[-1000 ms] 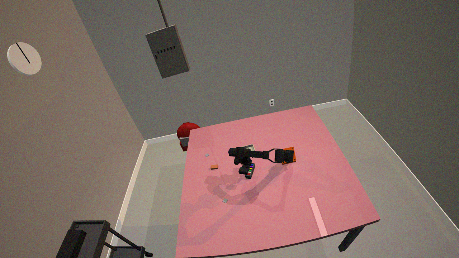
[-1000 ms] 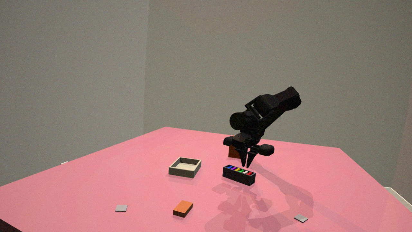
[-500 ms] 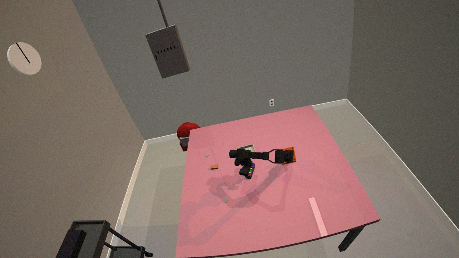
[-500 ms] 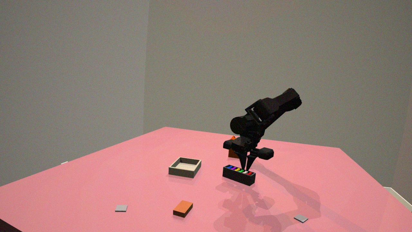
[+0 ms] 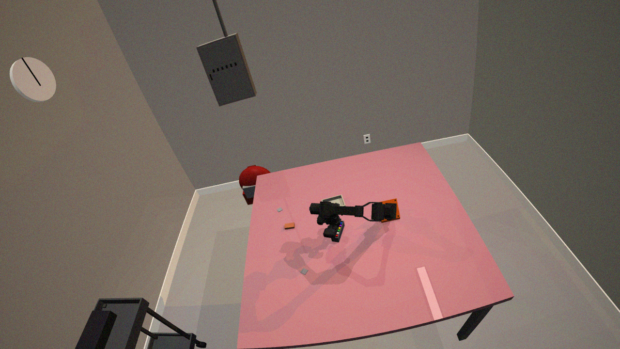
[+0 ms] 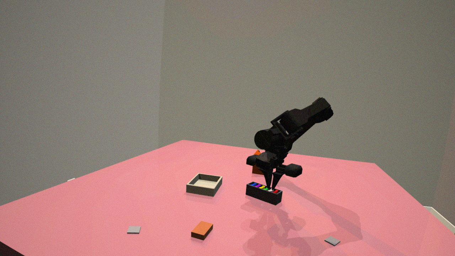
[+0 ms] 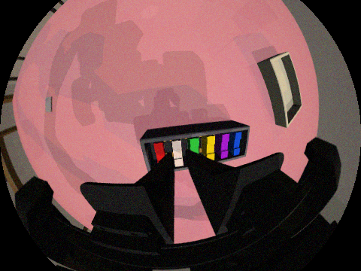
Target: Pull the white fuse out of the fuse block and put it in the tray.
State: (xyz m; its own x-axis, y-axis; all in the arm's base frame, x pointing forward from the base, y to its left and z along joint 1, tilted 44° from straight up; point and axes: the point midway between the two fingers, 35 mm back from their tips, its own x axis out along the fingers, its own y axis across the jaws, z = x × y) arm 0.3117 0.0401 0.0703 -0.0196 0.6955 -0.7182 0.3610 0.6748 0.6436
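My gripper tip is 2 cm above the white fuse. The rest, counted from my gripper tip: tray 24 cm to the right, 4 cm below.
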